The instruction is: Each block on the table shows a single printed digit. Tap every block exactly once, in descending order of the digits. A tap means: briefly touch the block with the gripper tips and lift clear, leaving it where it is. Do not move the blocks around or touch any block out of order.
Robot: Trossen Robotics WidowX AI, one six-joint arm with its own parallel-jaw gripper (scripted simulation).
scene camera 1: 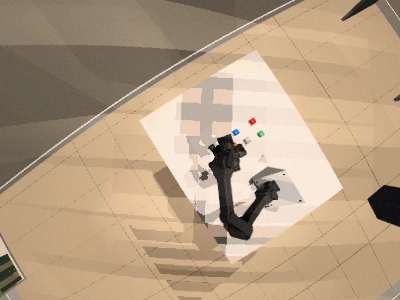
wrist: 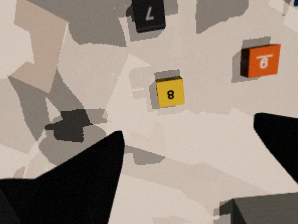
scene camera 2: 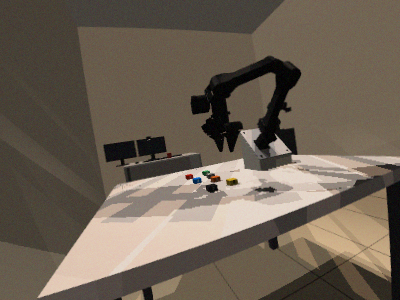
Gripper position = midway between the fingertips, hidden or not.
My gripper (scene camera 2: 226, 152) is open and holds nothing. I also see a yellow block (wrist: 170, 91) and an orange block (wrist: 258, 61).
My gripper also shows in the wrist view (wrist: 186, 129).
